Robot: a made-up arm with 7 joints. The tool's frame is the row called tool.
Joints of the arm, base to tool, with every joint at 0 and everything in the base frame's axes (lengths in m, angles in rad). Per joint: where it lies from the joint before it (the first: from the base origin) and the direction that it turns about. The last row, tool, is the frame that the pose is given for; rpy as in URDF.
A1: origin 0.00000 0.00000 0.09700 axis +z
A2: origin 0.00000 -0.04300 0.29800 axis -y
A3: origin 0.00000 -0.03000 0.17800 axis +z
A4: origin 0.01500 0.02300 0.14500 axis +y
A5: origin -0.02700 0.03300 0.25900 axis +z
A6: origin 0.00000 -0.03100 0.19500 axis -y
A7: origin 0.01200 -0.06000 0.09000 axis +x
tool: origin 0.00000 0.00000 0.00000 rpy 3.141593 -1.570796 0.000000
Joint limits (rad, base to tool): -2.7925..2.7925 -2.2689..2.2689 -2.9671..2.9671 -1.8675..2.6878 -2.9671..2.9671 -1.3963..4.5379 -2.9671..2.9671
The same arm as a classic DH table. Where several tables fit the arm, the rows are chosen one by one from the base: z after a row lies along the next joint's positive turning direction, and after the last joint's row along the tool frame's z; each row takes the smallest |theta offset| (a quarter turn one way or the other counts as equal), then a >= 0, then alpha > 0; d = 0 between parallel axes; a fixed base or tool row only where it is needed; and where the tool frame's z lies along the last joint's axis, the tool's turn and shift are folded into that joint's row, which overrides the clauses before.
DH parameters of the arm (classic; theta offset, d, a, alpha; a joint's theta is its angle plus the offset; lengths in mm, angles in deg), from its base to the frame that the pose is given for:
A1: 0 395 0 90
A2: 0 73 0 -90
A3: 0 323 15 -90
A4: 0 56 -27 90
A5: 0 454 0 90
A6: 90 91 90 90
A7: 0 12 0 0
Joint limits (deg, base to tool): -160..160 -130..130 -170..170 -107..154 -170..170 -80..260 -170..170

